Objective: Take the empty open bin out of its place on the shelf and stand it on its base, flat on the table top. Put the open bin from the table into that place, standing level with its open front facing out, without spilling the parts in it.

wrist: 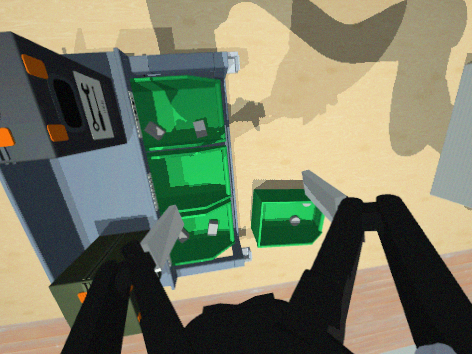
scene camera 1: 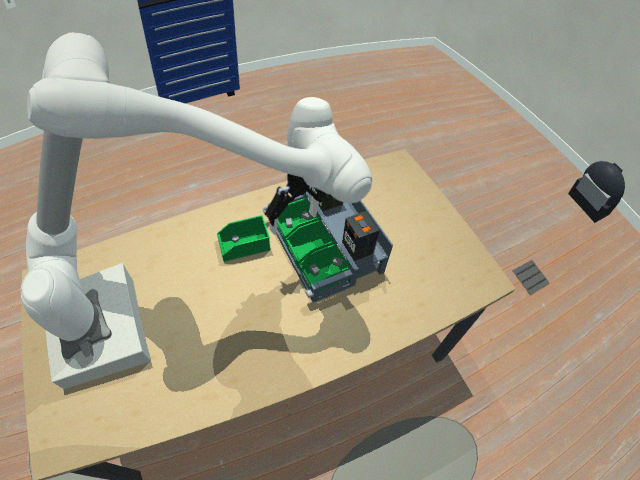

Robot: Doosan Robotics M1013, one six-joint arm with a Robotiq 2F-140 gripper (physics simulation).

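Seen in the pictures: gripper, fingertip midpoint: [wrist: 239,199] [scene camera 1: 293,222]; arm's base, origin of the base link: [scene camera 1: 81,324].
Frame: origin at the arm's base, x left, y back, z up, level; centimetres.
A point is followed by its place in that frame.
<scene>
The empty green open bin [scene camera 1: 311,235] @[x -4.1, y -84.6, z -7.4 cm] [wrist: 192,170] @[x -8.9, y -81.7, z -8.1 cm] sits in the middle place of the grey shelf [scene camera 1: 330,290] @[x -26.1, y -77.7, z -7.4 cm] [wrist: 175,65] @[x -25.7, y -78.6, z -0.5 cm], between two green bins holding grey parts: one [scene camera 1: 326,264] @[x -16.7, y -82.6, z -8.1 cm] [wrist: 187,102] @[x -21.8, y -79.0, z -8.1 cm] on one side, the other [scene camera 1: 295,210] @[x 7.2, y -84.9, z -5.2 cm] [wrist: 197,250] @[x 7.2, y -84.8, z -3.8 cm] on the far side. The green bin from the table [scene camera 1: 248,241] @[x 6.3, y -64.8, z -8.9 cm] [wrist: 287,231] @[x 10.4, y -64.1, z -6.1 cm] stands upright on the table top, beside the shelf, with small parts inside. My gripper [scene camera 1: 292,214] @[x -8.6, y -74.6, z 10.6 cm] [wrist: 239,199] @[x -8.6, y -74.6, z 10.6 cm] is wide open and empty, above the far end of the shelf. In the wrist view one fingertip overlaps the far bin, the other the table bin's edge.
A black toolbox with orange latches [scene camera 1: 361,242] @[x -25.4, y -88.0, z 10.4 cm] [wrist: 55,100] @[x -21.2, y -87.2, z 11.5 cm] stands on the shelf behind the bins. An olive box [wrist: 100,270] stands at the shelf's far end, under one finger. The table [scene camera 1: 206,279] @[x -0.2, y -45.0, z -9.0 cm] [wrist: 280,135] @[x -11.8, y -61.7, z -9.0 cm] also carries the arm's pale base block [scene camera 1: 131,335] @[x -12.0, y -14.8, z -0.2 cm] [wrist: 455,145] @[x -0.2, y -18.8, z -6.6 cm].
</scene>
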